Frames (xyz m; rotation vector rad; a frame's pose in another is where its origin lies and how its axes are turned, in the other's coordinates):
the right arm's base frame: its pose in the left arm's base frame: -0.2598 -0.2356 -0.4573 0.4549 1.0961 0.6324
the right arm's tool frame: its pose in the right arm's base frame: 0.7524 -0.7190 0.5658 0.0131 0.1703 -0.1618
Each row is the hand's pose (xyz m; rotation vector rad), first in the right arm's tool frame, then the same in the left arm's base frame.
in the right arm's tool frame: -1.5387 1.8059 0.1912 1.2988 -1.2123 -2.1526
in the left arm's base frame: 0.2210 0.4128 1.0433 0.0683 0.0078 -2.0934
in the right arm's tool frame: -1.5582 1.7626 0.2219 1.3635 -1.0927 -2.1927
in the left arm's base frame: 0.2552 0.3678 1.0452 0.0638 0.0963 -2.1617
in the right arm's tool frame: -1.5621 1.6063 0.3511 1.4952 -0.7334 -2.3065
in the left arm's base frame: 0.4088 0.2426 1.0023 0.0102 0.3561 -2.3368
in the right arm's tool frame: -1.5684 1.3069 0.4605 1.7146 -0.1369 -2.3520
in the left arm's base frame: 0.5703 -0.0052 0.8832 -0.0072 0.8084 -2.5720
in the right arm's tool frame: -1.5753 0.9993 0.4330 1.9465 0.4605 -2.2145
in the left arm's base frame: 0.6014 -0.2685 0.7247 0.0910 1.3087 -2.7408
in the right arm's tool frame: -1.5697 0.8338 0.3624 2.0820 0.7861 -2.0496
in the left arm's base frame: 0.5661 -0.4086 0.6173 -0.2028 -1.5168 2.6350
